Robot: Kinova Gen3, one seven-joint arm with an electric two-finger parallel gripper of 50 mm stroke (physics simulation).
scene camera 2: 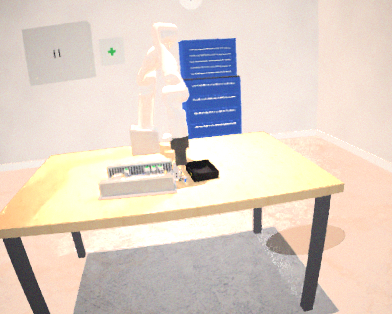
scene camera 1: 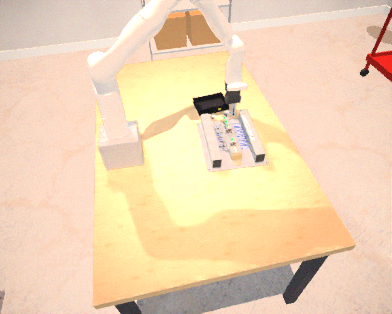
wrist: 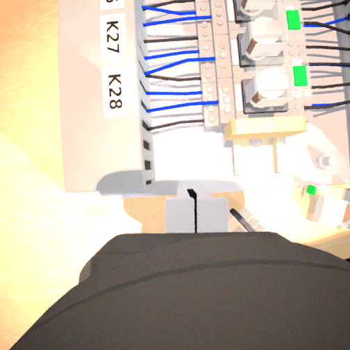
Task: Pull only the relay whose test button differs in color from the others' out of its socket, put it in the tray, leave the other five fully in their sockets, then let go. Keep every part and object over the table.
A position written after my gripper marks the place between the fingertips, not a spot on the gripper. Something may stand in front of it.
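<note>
There's a panel (wrist: pixel 187 155) in the wrist view, along with a relay (wrist: pixel 259 35) and another relay (wrist: pixel 277 83). And you'd see my gripper there too, my gripper being at (wrist: pixel 189 205).
</note>
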